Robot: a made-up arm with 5 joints. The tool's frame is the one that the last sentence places.
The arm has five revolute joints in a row. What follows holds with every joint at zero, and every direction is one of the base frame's. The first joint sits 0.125 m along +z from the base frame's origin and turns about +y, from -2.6 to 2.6 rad. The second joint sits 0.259 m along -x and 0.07 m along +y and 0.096 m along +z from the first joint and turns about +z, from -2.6 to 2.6 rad. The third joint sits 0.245 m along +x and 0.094 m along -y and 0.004 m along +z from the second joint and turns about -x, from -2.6 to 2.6 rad. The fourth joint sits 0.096 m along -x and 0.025 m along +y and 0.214 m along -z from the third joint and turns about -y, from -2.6 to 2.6 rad. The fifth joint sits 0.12 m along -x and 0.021 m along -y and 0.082 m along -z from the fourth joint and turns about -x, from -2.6 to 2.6 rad. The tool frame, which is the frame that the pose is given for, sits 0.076 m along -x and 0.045 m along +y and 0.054 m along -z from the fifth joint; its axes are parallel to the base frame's.
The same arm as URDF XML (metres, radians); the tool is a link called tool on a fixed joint. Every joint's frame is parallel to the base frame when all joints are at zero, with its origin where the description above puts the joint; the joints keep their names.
<robot name="arm">
  <link name="base"/>
  <link name="link1"/>
  <link name="link2"/>
  <link name="link3"/>
  <link name="link4"/>
  <link name="link5"/>
  <link name="tool"/>
  <joint name="joint 1" type="revolute">
    <parent link="base"/>
    <child link="link1"/>
    <origin xyz="0 0 0.125"/>
    <axis xyz="0 1 0"/>
    <limit lower="-2.6" upper="2.6"/>
  </joint>
  <joint name="joint 2" type="revolute">
    <parent link="link1"/>
    <child link="link2"/>
    <origin xyz="-0.259 0.07 0.096"/>
    <axis xyz="0 0 1"/>
    <limit lower="-2.6" upper="2.6"/>
  </joint>
  <joint name="joint 3" type="revolute">
    <parent link="link2"/>
    <child link="link3"/>
    <origin xyz="0.245 -0.094 0.004"/>
    <axis xyz="-1 0 0"/>
    <limit lower="-2.6" upper="2.6"/>
  </joint>
  <joint name="joint 4" type="revolute">
    <parent link="link3"/>
    <child link="link4"/>
    <origin xyz="-0.096 0.025 -0.214"/>
    <axis xyz="0 -1 0"/>
    <limit lower="-2.6" upper="2.6"/>
  </joint>
  <joint name="joint 5" type="revolute">
    <parent link="link4"/>
    <child link="link5"/>
    <origin xyz="-0.12 -0.021 -0.082"/>
    <axis xyz="-1 0 0"/>
    <limit lower="-2.6" upper="2.6"/>
  </joint>
  <joint name="tool_joint" type="fixed">
    <parent link="link5"/>
    <child link="tool"/>
    <origin xyz="-0.076 0.045 -0.054"/>
  </joint>
</robot>

